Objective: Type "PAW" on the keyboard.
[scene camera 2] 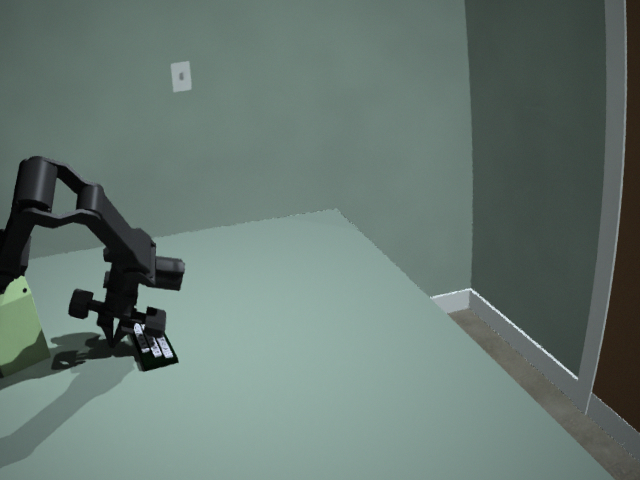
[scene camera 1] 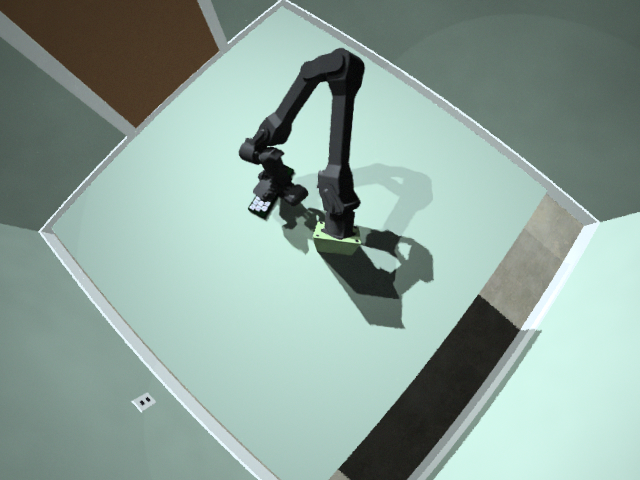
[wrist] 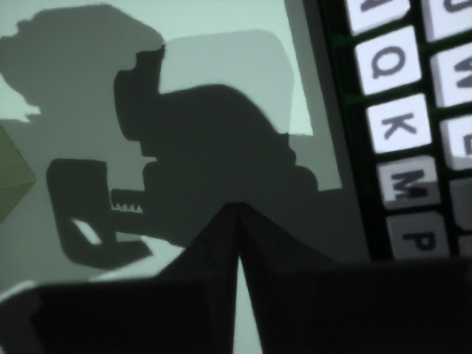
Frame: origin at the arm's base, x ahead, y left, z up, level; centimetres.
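Where they show: gripper, fingertip midpoint: (scene camera 2: 111, 346) (scene camera 1: 289, 202) (wrist: 235, 212); arm's base, link origin: (scene camera 1: 338, 232).
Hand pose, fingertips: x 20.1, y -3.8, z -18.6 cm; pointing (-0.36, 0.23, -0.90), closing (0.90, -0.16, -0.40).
Note:
Things, the pixels of their top centre, and the offset from my fingertips. "pt": a spot on its surface instead. Level surfaces: height alone.
- keyboard, top centre: (scene camera 2: 149, 336) (scene camera 1: 270, 188) dy -0.6, dx +8.1, dz +0.8 cm
- P key, top centre: (wrist: 419, 240) dy -1.2, dx +6.3, dz +0.8 cm
- M key, top centre: (wrist: 409, 184) dy +0.7, dx +6.2, dz +0.8 cm
- K key, top centre: (wrist: 398, 125) dy +2.5, dx +6.1, dz +0.8 cm
- Q key, top centre: (wrist: 387, 61) dy +4.3, dx +6.0, dz +0.8 cm
- W key, surface spot: (wrist: 462, 75) pt dy +3.5, dx +7.6, dz +0.8 cm
- pale green table, surface height: dz -0.8 cm
The keyboard (scene camera 1: 259, 205) (scene camera 2: 155, 364) is a small dark green board with rows of white lettered keys, lying on the table. It is partly hidden by the arm in both scene views. At the right of the wrist view, the P key (wrist: 419, 241) and M key (wrist: 409, 183) lie in shade, below the K key (wrist: 399, 124) and Q key (wrist: 388, 61). Part of the W key (wrist: 462, 75) shows at the right edge. The A key cannot be made out. My gripper (scene camera 2: 112, 344) (wrist: 235, 212) is shut and empty, pointing down low beside the keyboard, on the side towards the arm's base.
The arm's light green base block (scene camera 1: 336, 244) (scene camera 2: 20, 330) stands close to the gripper and keyboard; its corner (wrist: 14, 181) shows at the left of the wrist view. The pale green table (scene camera 1: 206, 310) (scene camera 2: 336, 387) carries the arm's dark shadows.

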